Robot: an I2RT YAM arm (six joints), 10 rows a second.
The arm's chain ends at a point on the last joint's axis. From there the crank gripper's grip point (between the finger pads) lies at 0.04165 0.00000 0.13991 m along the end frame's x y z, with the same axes.
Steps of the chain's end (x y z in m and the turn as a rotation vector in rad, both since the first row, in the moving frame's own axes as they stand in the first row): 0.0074, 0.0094, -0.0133, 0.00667, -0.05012, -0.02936; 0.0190, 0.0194, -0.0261, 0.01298, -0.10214, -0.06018; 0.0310, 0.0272, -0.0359, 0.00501, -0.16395, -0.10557; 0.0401, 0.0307, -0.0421, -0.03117, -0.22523, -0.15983; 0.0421, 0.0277, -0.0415, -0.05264, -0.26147, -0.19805
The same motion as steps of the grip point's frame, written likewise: 0.0003, 0.0073, -0.0114, 0.00667, -0.05012, -0.02936; 0.0044, 0.0155, -0.0226, 0.01298, -0.10214, -0.06018; 0.0074, 0.0233, -0.0310, 0.00501, -0.16395, -0.10557; 0.0078, 0.0311, -0.0363, -0.03117, -0.22523, -0.15983; 0.0047, 0.0307, -0.0355, -0.05264, -0.26147, -0.19805
